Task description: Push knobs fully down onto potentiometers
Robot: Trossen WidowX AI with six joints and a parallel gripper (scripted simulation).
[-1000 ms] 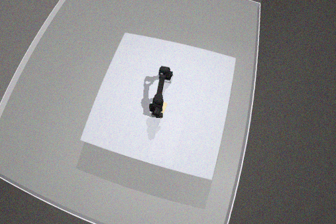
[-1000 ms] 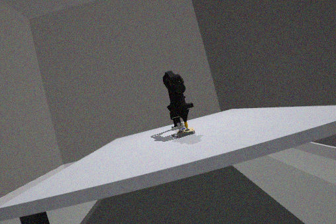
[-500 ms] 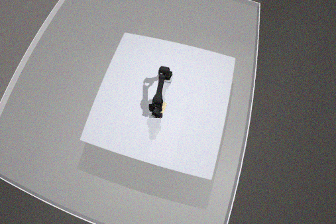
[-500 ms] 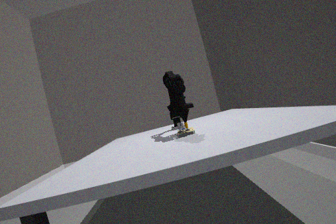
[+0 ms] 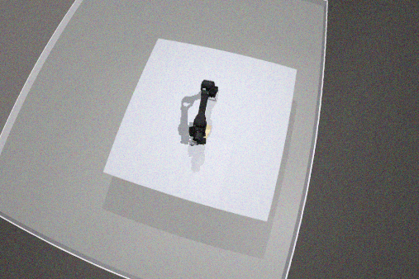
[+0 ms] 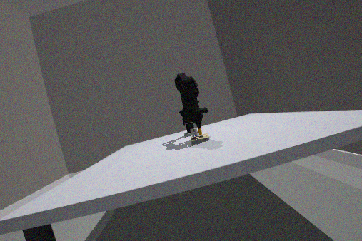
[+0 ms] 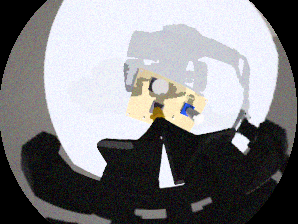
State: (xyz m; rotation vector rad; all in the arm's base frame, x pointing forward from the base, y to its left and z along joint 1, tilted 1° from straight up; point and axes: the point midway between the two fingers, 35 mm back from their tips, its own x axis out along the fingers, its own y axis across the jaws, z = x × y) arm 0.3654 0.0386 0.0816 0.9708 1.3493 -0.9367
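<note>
Now: the orange knob 10 mm below my gripper tip. Also, from my gripper tip: blue knob 60 mm behind, 20 mm to the right, 20 mm below.
</note>
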